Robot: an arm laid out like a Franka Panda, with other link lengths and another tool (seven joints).
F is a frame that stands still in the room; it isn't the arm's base.
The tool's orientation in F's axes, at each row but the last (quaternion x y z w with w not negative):
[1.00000, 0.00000, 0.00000, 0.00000]
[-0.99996, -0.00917, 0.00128, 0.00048]
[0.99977, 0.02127, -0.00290, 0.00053]
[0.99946, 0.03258, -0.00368, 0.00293]
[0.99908, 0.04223, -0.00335, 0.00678]
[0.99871, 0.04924, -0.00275, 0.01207]
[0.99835, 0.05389, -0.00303, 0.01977]
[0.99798, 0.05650, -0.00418, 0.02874]
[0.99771, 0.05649, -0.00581, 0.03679]
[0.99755, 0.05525, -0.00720, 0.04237]
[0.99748, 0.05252, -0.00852, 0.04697]
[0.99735, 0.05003, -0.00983, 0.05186]
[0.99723, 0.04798, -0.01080, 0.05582]
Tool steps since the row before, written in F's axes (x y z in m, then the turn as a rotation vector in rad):
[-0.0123, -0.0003, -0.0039, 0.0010, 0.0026, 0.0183]
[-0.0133, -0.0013, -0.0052, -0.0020, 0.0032, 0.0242]
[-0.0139, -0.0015, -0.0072, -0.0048, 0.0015, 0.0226]
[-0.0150, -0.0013, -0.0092, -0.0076, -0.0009, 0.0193]
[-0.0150, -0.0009, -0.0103, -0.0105, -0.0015, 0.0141]
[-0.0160, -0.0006, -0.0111, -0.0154, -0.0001, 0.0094]
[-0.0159, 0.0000, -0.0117, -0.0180, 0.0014, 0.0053]
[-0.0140, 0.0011, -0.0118, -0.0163, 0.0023, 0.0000]
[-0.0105, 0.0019, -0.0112, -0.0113, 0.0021, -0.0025]
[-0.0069, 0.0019, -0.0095, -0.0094, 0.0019, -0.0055]
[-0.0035, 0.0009, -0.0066, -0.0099, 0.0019, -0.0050]
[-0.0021, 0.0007, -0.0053, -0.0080, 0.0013, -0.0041]
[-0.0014, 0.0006, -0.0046, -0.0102, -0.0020, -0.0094]
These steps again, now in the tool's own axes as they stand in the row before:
[-0.0123, 0.0003, 0.0039, 0.0010, -0.0026, -0.0183]
[-0.0133, 0.0011, 0.0052, -0.0020, -0.0033, -0.0242]
[-0.0139, 0.0009, 0.0073, -0.0049, -0.0017, -0.0226]
[-0.0150, 0.0003, 0.0093, -0.0078, 0.0005, -0.0192]
[-0.0149, -0.0005, 0.0104, -0.0107, 0.0008, -0.0140]
[-0.0159, -0.0012, 0.0112, -0.0154, -0.0012, -0.0093]
[-0.0157, -0.0022, 0.0118, -0.0178, -0.0031, -0.0053]
[-0.0136, -0.0033, 0.0118, -0.0159, -0.0041, 0.0000]
[-0.0100, -0.0039, 0.0111, -0.0110, -0.0035, 0.0024]
[-0.0065, -0.0034, 0.0094, -0.0090, -0.0034, 0.0054]
[-0.0032, -0.0019, 0.0065, -0.0095, -0.0034, 0.0049]
[-0.0019, -0.0014, 0.0052, -0.0077, -0.0025, 0.0041]
[-0.0012, -0.0012, 0.0045, -0.0101, 0.0000, 0.0097]

